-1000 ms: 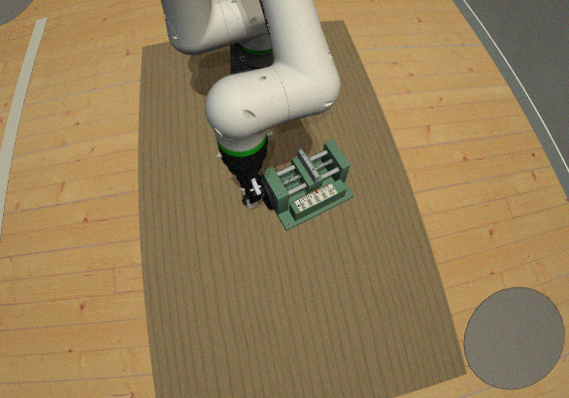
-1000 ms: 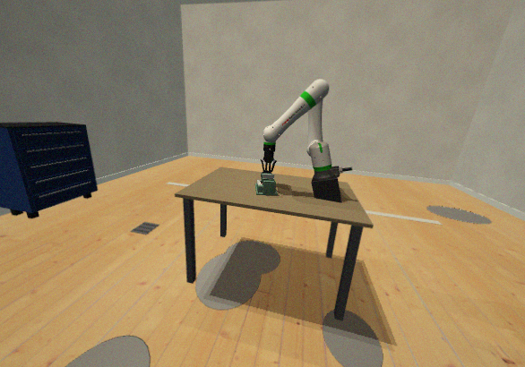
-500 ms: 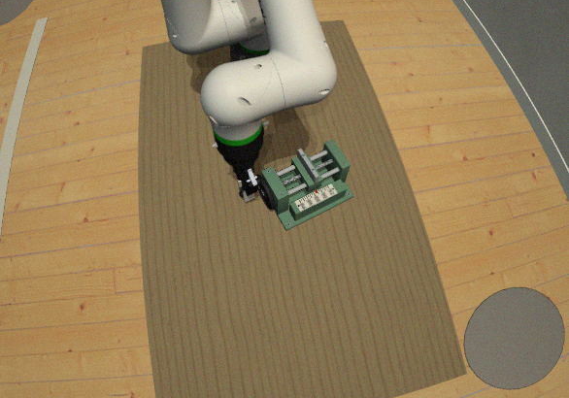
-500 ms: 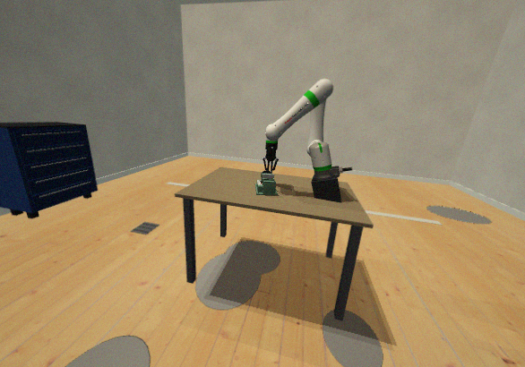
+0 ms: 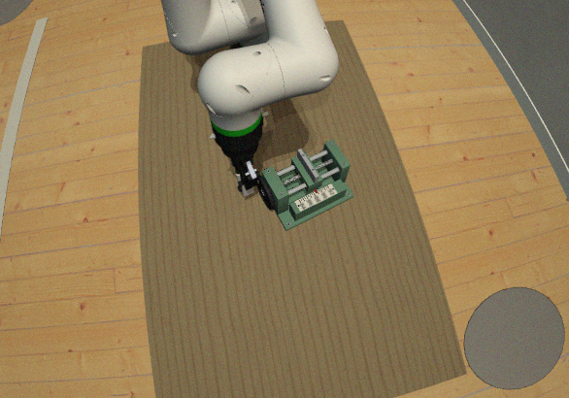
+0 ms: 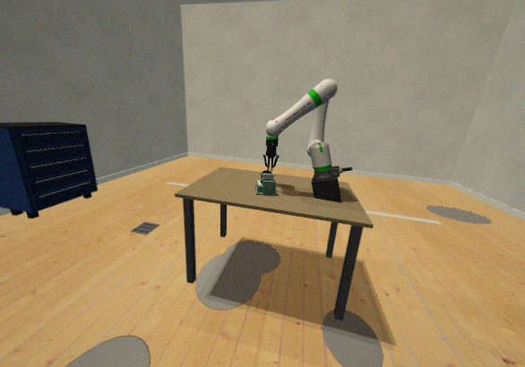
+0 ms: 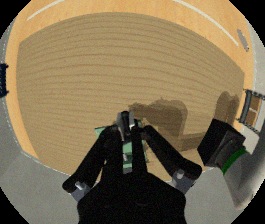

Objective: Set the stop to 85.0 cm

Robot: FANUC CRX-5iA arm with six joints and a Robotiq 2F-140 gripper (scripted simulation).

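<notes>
The stop block is 15 cm to the left of my hand, 3 cm behind it and 1 cm below it.
</notes>
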